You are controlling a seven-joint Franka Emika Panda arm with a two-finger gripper.
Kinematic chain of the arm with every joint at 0, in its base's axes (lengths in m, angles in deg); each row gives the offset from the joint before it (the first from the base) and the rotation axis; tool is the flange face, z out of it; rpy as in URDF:
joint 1: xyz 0 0 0.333 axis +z
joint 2: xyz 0 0 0 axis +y
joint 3: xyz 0 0 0.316 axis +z
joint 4: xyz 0.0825 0 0 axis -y
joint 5: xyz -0.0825 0 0.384 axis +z
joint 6: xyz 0 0 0 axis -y
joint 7: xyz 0.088 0 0 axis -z
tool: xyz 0 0 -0.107 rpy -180 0 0
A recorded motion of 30 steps. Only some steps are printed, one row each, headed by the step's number.
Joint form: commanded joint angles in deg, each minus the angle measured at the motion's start. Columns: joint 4, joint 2, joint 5, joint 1, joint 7, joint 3, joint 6.
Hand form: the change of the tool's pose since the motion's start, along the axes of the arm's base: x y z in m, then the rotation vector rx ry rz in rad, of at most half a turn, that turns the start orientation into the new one. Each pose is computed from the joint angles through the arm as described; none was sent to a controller.
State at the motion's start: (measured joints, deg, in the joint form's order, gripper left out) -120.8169 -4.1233 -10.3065 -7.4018 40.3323 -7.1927 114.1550
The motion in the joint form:
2: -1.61 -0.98 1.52 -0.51 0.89 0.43 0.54
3: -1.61 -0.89 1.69 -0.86 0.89 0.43 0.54
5: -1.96 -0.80 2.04 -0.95 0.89 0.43 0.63
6: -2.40 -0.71 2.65 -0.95 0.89 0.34 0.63
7: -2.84 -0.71 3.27 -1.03 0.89 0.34 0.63
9: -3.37 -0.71 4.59 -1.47 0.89 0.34 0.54
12: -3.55 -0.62 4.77 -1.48 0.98 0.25 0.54
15: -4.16 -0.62 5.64 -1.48 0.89 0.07 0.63
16: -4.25 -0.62 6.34 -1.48 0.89 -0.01 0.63
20: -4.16 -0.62 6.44 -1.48 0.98 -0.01 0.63
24: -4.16 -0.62 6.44 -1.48 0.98 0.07 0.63
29: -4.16 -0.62 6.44 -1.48 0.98 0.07 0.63
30: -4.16 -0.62 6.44 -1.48 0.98 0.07 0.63
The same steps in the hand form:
2: -0.0064 0.0027 -0.0036 0.0243 -0.0067 -0.0273
3: -0.0071 -0.0002 -0.0044 0.0270 -0.0058 -0.0348
5: -0.0082 -0.0003 -0.0080 0.0337 -0.0012 -0.0390
6: -0.0097 0.0000 -0.0124 0.0450 0.0054 -0.0456
7: -0.0115 0.0005 -0.0160 0.0561 0.0105 -0.0522
9: -0.0145 -0.0013 -0.0204 0.0783 0.0157 -0.0712
12: -0.0152 -0.0018 -0.0227 0.0819 0.0194 -0.0761
15: -0.0177 -0.0018 -0.0274 0.0974 0.0249 -0.0851
16: -0.0181 -0.0016 -0.0282 0.1083 0.0236 -0.0925
20: -0.0177 -0.0016 -0.0275 0.1092 0.0215 -0.0948
24: -0.0175 -0.0009 -0.0275 0.1091 0.0216 -0.0934
29: -0.0175 -0.0009 -0.0275 0.1091 0.0216 -0.0934
30: -0.0175 -0.0009 -0.0275 0.1091 0.0216 -0.0934

